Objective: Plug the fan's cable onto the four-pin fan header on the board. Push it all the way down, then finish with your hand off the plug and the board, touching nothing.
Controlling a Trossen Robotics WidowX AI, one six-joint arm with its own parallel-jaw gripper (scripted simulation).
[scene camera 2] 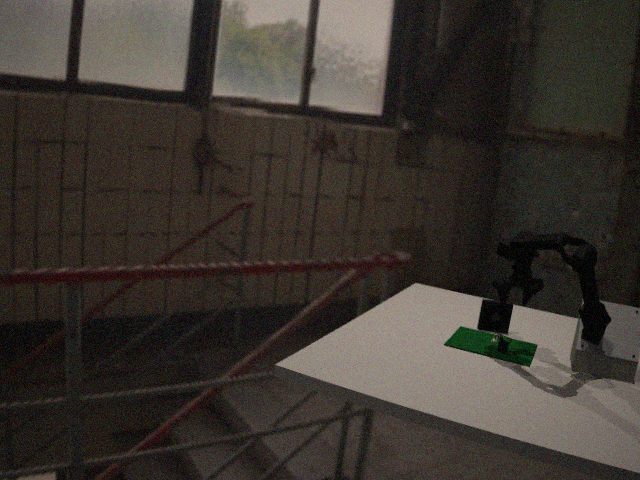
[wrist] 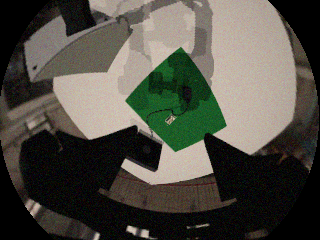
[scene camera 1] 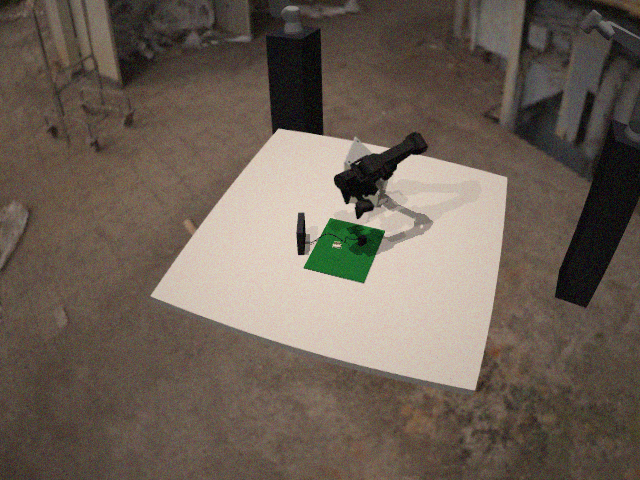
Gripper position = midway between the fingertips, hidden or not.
Note:
The gripper (scene camera 2: 513, 306) is open and holds nothing. Further things: a green board (scene camera 1: 352, 262) and a black fan (scene camera 2: 492, 315).
The gripper shows as well in the wrist view (wrist: 171, 132) and in scene camera 1 (scene camera 1: 352, 211). The green board is seen too in scene camera 2 (scene camera 2: 521, 352) and in the wrist view (wrist: 162, 89). The black fan is seen too in the wrist view (wrist: 146, 153).

